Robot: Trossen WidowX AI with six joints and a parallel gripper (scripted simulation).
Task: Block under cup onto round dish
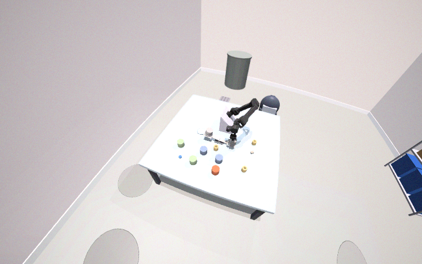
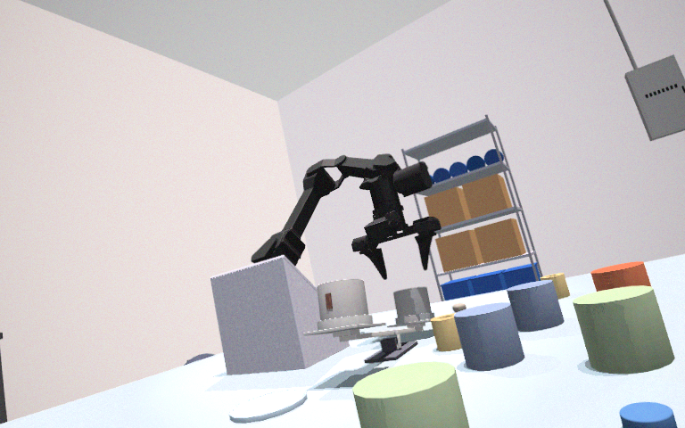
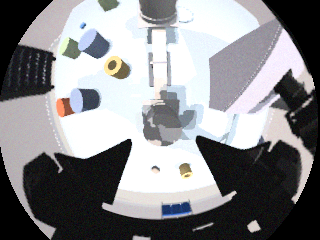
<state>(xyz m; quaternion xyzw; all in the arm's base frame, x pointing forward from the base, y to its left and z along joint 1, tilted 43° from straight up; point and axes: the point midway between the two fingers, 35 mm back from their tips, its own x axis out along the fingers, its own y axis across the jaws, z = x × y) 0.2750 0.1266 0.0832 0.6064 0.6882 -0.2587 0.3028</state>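
The cup lies 60 mm below my gripper tip and 20 mm to the left of it. The rest, counted from my gripper tip: small balance: 140 mm to the right, 80 mm below, 20 mm ahead; then round white dish: 370 mm to the right, 120 mm below, 40 mm behind; then plank: 140 mm to the right, 100 mm below, 20 mm ahead.
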